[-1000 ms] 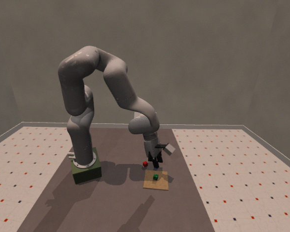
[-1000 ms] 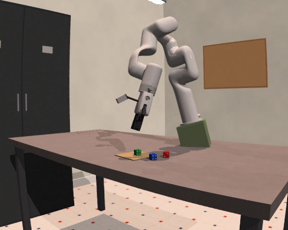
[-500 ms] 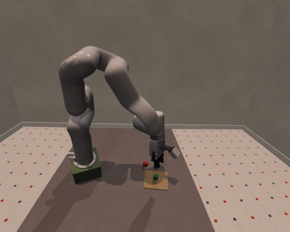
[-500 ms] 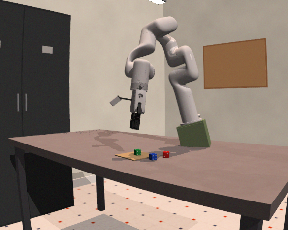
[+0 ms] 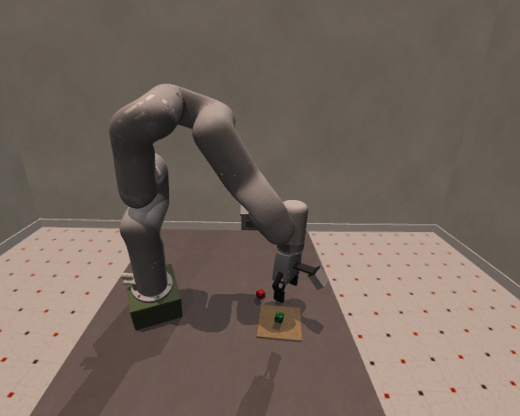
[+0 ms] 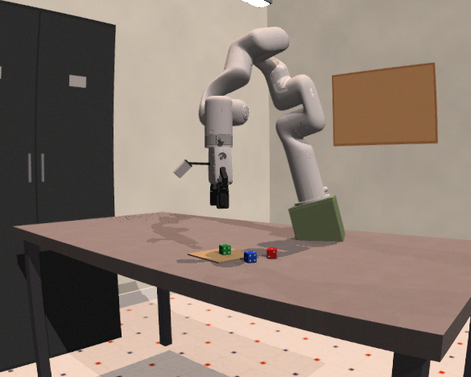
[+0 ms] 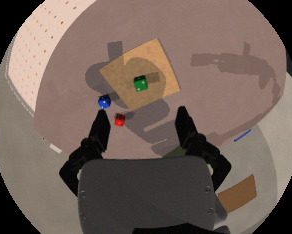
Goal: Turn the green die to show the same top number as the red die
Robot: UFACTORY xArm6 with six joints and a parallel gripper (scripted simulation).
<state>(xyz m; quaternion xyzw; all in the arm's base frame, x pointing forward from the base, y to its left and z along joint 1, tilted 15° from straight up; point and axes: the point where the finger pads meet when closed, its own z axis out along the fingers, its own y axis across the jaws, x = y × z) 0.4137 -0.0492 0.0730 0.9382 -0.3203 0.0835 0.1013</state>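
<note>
The green die is 10 mm behind my hand, 10 mm to the left of it and 130 mm below it. Round my hand: red die 60 mm behind, 130 mm to the left, 130 mm below; tan mat 10 mm behind, 10 mm to the left, 140 mm below; blue die 10 mm ahead, 110 mm to the left, 130 mm below.
</note>
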